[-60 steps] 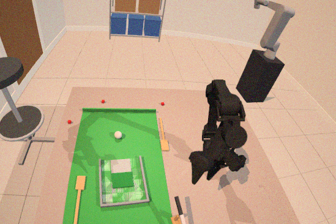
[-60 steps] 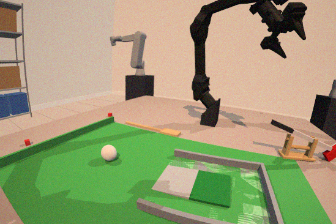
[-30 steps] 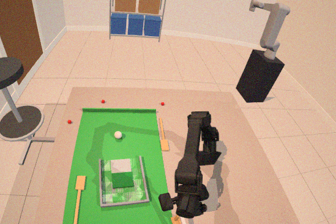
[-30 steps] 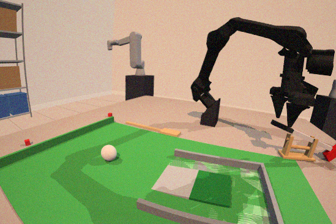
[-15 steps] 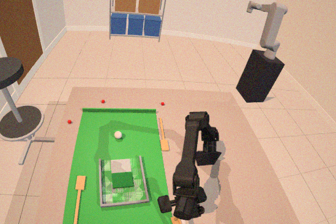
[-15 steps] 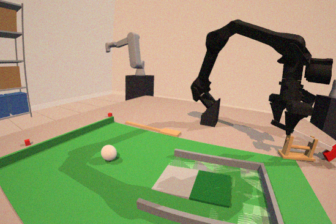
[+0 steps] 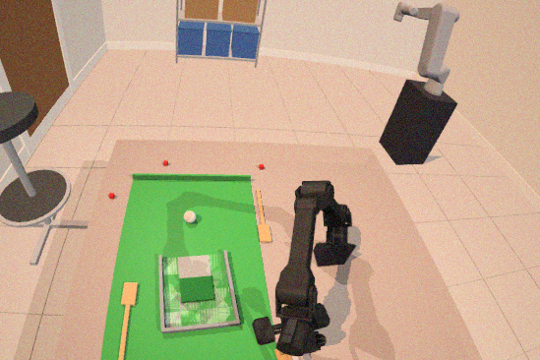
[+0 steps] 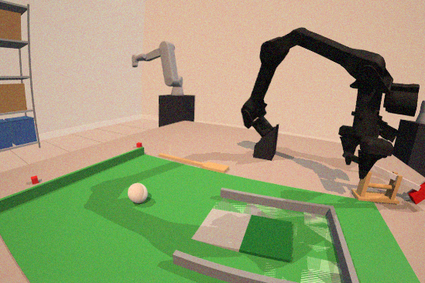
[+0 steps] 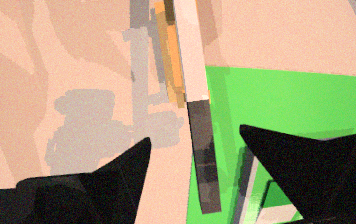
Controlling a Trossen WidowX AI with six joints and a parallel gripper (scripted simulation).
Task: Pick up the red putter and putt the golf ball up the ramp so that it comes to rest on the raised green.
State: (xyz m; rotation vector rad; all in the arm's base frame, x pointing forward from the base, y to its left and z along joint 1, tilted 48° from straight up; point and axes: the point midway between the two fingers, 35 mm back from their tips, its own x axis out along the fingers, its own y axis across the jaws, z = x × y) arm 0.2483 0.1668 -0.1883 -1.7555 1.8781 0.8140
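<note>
The wooden stand lies 80 mm to the left of my gripper tip, 30 mm below it and 10 mm behind it. Round my gripper tip: white golf ball (460 mm to the right, 220 mm ahead, 50 mm below); then green wall (670 mm to the right, 200 mm ahead, 50 mm below).
</note>
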